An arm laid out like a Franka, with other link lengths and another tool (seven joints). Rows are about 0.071 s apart.
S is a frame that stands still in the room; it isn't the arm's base.
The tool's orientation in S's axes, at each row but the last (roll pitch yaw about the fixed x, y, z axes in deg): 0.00, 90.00, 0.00; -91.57, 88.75, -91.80; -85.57, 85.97, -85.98; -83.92, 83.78, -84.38; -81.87, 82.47, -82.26; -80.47, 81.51, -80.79
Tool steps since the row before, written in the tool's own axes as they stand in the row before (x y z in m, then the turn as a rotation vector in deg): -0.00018, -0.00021, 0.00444, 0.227, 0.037, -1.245; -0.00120, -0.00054, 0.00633, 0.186, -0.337, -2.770; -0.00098, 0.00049, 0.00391, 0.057, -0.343, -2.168; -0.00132, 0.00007, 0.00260, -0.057, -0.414, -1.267; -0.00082, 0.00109, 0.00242, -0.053, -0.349, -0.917; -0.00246, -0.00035, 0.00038, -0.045, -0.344, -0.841
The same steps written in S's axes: 0.00444, -0.00021, 0.00018, -1.245, 0.037, -0.227; 0.00633, -0.00054, 0.00121, -2.771, -0.330, -0.177; 0.00391, 0.00053, 0.00096, -2.170, -0.331, -0.045; 0.00259, 0.00019, 0.00133, -1.271, -0.396, 0.087; 0.00241, 0.00117, 0.00072, -0.921, -0.334, 0.081; 0.00032, 0.00001, 0.00249, -0.844, -0.331, 0.074
